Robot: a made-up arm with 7 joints.
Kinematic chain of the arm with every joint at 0, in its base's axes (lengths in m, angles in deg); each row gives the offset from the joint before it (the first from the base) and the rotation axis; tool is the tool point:
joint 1: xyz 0 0.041 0 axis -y
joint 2: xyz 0 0.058 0 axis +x
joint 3: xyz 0 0 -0.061 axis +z
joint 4: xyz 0 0 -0.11 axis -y
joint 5: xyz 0 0 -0.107 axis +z
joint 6: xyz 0 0 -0.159 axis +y
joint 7: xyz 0 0 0 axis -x
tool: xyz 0 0 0
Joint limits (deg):
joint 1: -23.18..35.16
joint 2: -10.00..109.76
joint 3: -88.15..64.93
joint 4: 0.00..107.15
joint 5: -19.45..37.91
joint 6: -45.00..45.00
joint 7: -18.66..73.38
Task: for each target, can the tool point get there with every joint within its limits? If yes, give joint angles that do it. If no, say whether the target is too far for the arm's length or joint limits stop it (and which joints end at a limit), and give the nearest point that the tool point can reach.
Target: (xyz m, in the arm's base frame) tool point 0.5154 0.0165 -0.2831
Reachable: no: too far | nearest point 0.3466 0.0392 -0.2246 | short by 0.180 m
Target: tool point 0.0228 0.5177 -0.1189
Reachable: yes | joints -0.03 78.31 -54.07 8.43 30.55 4.34 20.21
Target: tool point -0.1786 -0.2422 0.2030
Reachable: no: joint limits stop it (at a limit: joint 1, joint 2, joint 3, joint 4) | nearest point -0.0110 -0.1673 -0.0465 | short by 0.310 m
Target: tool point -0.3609 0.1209 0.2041
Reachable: no: joint limits stop it (at a limit: joint 1, joint 2, joint 3) | nearest point -0.0664 0.1540 0.2890 | short by 0.308 m
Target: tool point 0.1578 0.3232 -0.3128
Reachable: yes | joints 3.79 46.67 -30.58 36.66 23.43 -16.43 1.81
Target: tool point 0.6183 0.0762 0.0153
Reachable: no: too far | nearest point 0.3531 0.0821 -0.0636 | short by 0.277 m
